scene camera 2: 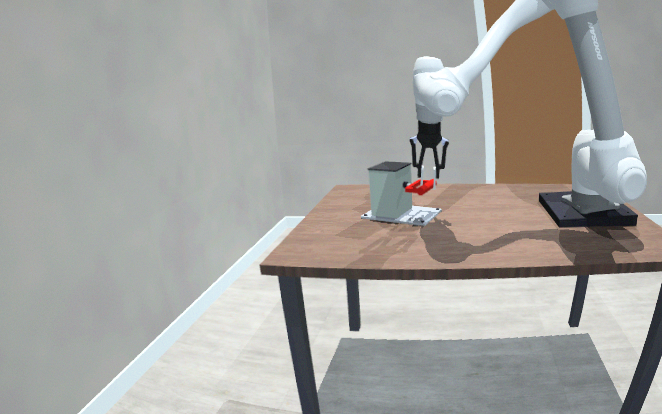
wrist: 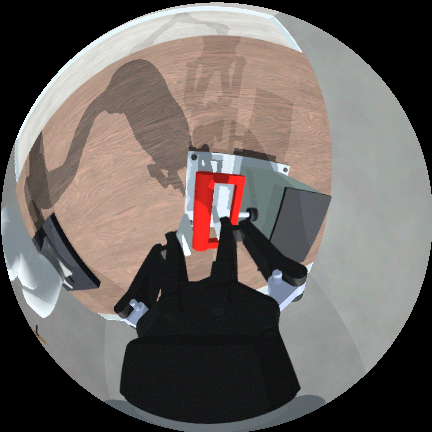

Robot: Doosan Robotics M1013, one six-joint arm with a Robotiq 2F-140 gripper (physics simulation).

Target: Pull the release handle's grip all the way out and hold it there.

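The release handle's red grip (scene camera 2: 419, 188) (wrist: 202, 197) is a rectangular loop with a thick round outer bar. It sticks out from the side of a grey-green housing (scene camera 2: 389, 195) (wrist: 262, 197), level and well above the base plate (scene camera 2: 431, 216) (wrist: 191, 172). A short rod (wrist: 243, 215) joins it to a black collar (scene camera 2: 405, 185) (wrist: 252, 214), close to the housing. My gripper (scene camera 2: 429, 183) (wrist: 201, 218) points straight down and is shut on the thick outer bar. One finger is inside the loop and the other is on the outer side. The exact pad contact is partly hidden.
The housing's dark top (scene camera 2: 390, 166) (wrist: 302, 220) stands close beside the inner finger. The wooden table (scene camera 2: 320, 250) (wrist: 100, 165) carries the housing and, at the right in the scene view, the robot's black base (scene camera 2: 555, 212) (wrist: 82, 267). A wall rises beyond the table.
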